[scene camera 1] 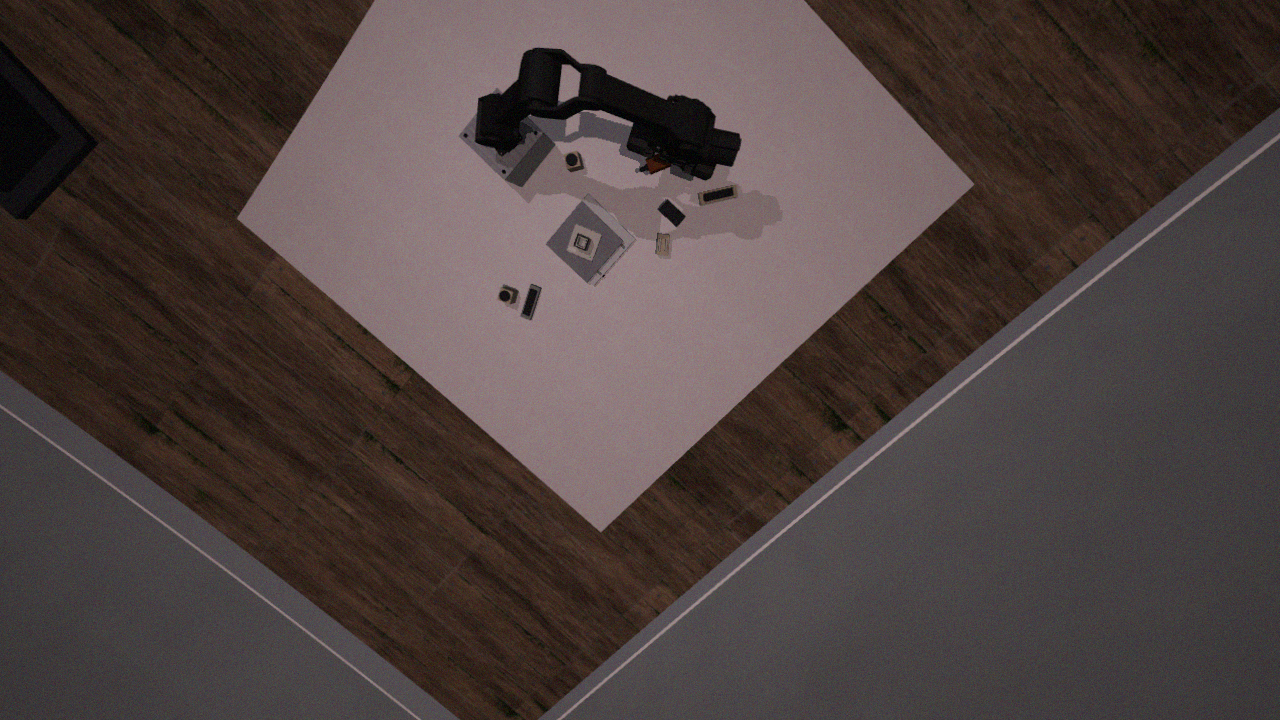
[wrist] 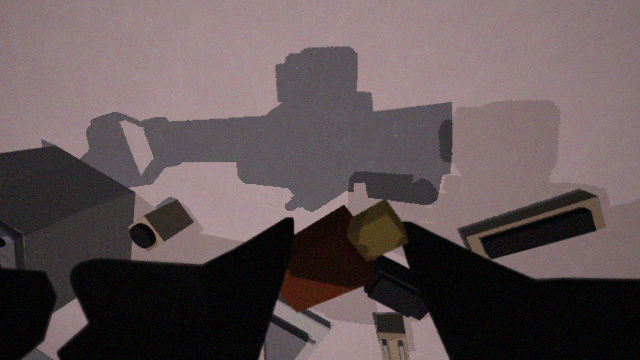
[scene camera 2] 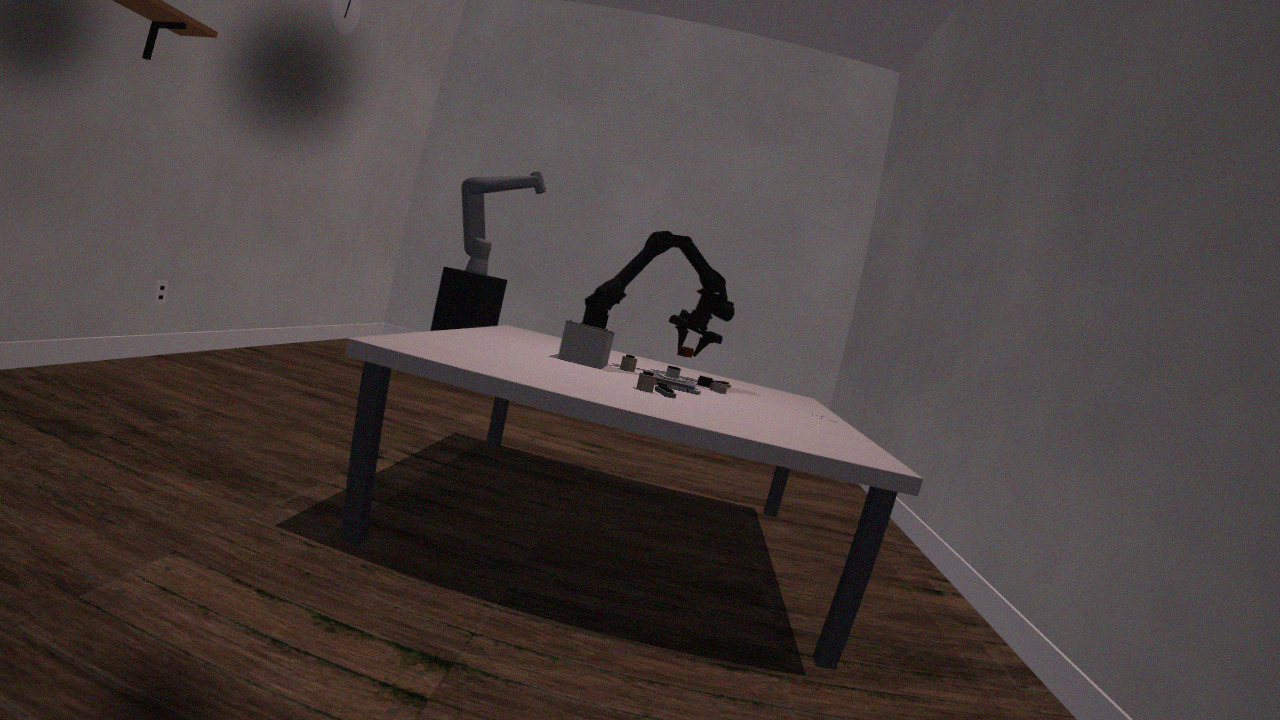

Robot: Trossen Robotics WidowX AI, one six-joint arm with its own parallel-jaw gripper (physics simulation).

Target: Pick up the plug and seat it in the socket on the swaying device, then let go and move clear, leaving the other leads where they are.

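The plug has an orange-brown body [scene camera 1: 657, 165] [scene camera 2: 686, 351] [wrist: 325, 250] with a yellow block at one end. My gripper [scene camera 1: 656, 167] [scene camera 2: 687, 350] [wrist: 347, 227] is shut on the plug and holds it above the table; the fingers stand at its left and right in the wrist view. The device [scene camera 1: 590, 268] [scene camera 2: 684, 384] [wrist: 290, 342] is a grey square plate, with a pale square socket [scene camera 1: 581, 254] [scene camera 2: 673, 371] on top. The plug is apart from the socket, up and to its right in scene camera 1. In the wrist view, the left finger hides part of the device.
Near the device are a black block [scene camera 1: 671, 212] [wrist: 397, 292], a pale two-slotted piece [scene camera 1: 663, 244] [wrist: 390, 324], a long slotted block [scene camera 1: 717, 194] [wrist: 532, 235], another slotted one [scene camera 1: 529, 301], and two round-faced blocks [scene camera 1: 573, 161] [scene camera 1: 507, 294]. The arm's grey base [scene camera 2: 586, 343] stands on the table.
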